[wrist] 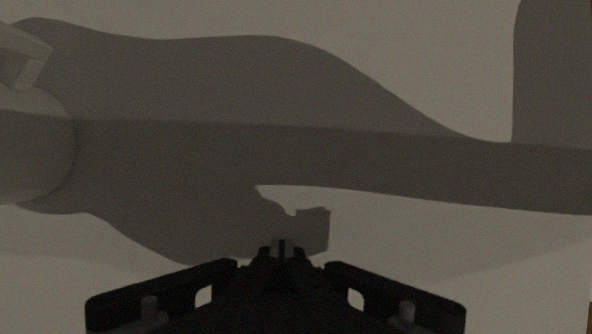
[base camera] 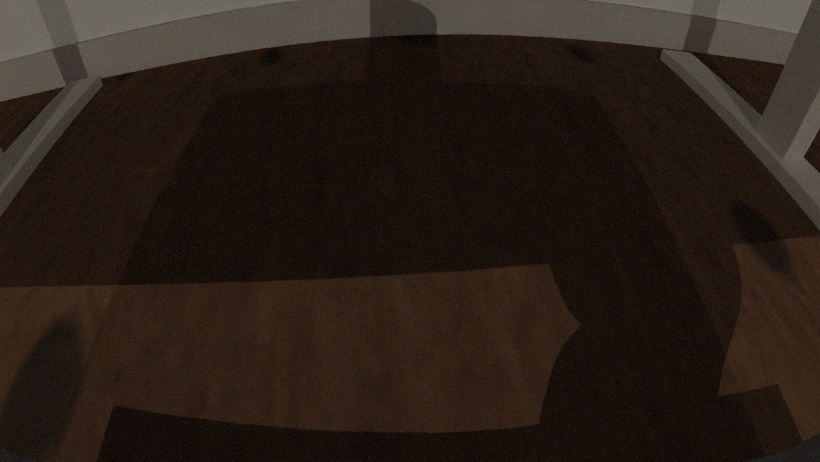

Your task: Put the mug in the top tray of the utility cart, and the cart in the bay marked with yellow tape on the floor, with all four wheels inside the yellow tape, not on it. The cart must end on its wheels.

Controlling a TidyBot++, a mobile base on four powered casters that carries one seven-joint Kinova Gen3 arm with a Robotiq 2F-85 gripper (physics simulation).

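A pale, rounded mug [wrist: 32, 150] with an angular handle shows in part at the left edge of the wrist view, on or over a pale flat surface [wrist: 425, 45]. My gripper [wrist: 281, 253] is shut with nothing between its fingertips. It points at the pale surface, to the right of the mug and lower in the picture. The height of the fingertips above the surface is hard to tell. The gripper does not show in the base camera view. The utility cart and the yellow tape do not show in either view.
In the base camera view, white floor bars [base camera: 48, 132] [base camera: 740, 129] run along the left and right, with a white upright post [base camera: 794, 86] at the right. A pale wall base [base camera: 229, 37] crosses the back. Broad shadows lie on the brown wooden floor [base camera: 344, 350].
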